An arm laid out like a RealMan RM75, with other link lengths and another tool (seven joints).
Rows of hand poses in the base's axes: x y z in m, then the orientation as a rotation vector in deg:
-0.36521 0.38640 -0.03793 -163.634 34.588 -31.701
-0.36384 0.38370 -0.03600 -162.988 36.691 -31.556
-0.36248 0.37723 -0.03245 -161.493 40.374 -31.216
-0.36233 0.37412 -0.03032 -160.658 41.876 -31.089
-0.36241 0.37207 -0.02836 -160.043 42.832 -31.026
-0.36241 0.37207 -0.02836 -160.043 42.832 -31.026
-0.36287 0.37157 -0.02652 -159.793 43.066 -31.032
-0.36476 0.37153 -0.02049 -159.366 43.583 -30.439
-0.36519 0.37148 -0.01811 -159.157 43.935 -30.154
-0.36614 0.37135 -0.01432 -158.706 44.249 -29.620
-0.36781 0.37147 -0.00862 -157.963 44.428 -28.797
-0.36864 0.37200 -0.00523 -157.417 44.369 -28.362
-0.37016 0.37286 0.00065 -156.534 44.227 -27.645
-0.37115 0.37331 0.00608 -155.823 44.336 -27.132
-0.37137 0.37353 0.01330 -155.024 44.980 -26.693
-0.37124 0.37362 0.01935 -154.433 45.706 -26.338
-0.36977 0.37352 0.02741 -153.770 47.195 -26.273
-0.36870 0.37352 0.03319 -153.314 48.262 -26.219
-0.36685 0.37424 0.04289 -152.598 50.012 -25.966
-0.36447 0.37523 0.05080 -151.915 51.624 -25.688
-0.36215 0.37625 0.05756 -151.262 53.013 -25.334
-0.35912 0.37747 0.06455 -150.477 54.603 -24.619
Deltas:
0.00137 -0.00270 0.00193 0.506 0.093 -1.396
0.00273 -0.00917 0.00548 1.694 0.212 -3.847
0.00288 -0.01228 0.00761 2.361 0.190 -4.856
0.00280 -0.01433 0.00957 2.850 0.142 -5.503
0.00280 -0.01433 0.00957 2.850 0.142 -5.503
0.00234 -0.01483 0.01141 3.054 0.086 -5.664
0.00045 -0.01487 0.01744 3.573 0.376 -5.970
0.00002 -0.01492 0.01982 3.813 0.526 -6.189
-0.00093 -0.01505 0.02361 4.355 0.753 -6.363
-0.00260 -0.01493 0.02931 5.267 1.061 -6.423
-0.00343 -0.01440 0.03270 5.909 1.163 -6.350
-0.00495 -0.01354 0.03858 6.955 1.334 -6.199
-0.00594 -0.01309 0.04401 7.751 1.458 -6.239
-0.00616 -0.01287 0.05123 8.543 1.569 -6.664
-0.00603 -0.01278 0.05728 9.104 1.699 -7.154
-0.00456 -0.01288 0.06534 9.543 1.708 -8.211
-0.00349 -0.01288 0.07112 9.833 1.727 -8.971
-0.00164 -0.01216 0.08082 10.313 1.876 -10.208
0.00074 -0.01117 0.08873 10.772 2.039 -11.351
0.00306 -0.01015 0.09549 11.247 2.237 -12.334
0.00609 -0.00893 0.10248 11.897 2.658 -13.445

